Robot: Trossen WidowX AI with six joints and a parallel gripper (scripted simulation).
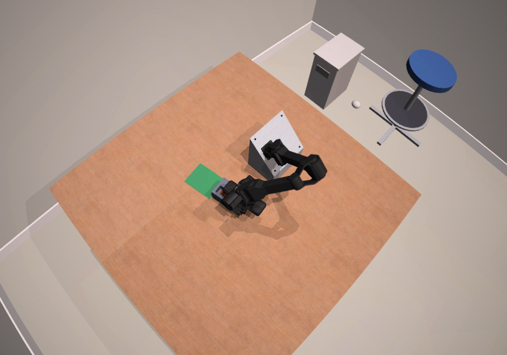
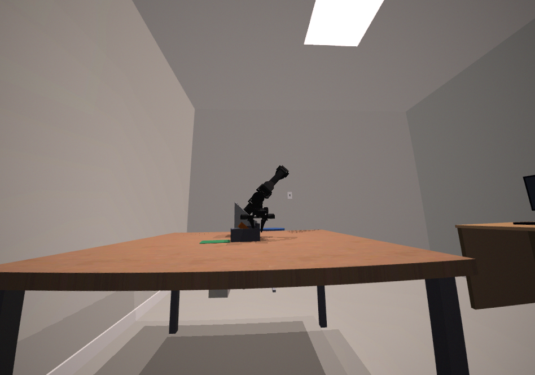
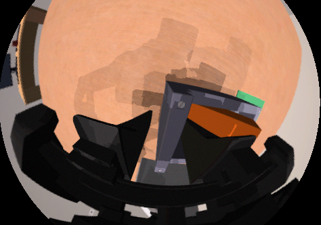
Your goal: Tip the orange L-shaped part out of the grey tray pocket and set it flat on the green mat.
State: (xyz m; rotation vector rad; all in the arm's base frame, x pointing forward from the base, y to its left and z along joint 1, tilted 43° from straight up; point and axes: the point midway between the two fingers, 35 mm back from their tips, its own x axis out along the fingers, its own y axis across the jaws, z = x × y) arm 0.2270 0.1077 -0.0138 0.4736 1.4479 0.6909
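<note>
My gripper tip is now 50 mm to the left of the orange L-shaped part. Round my gripper tip: green mat 220 mm to the right, 50 mm below, 30 mm ahead.
</note>
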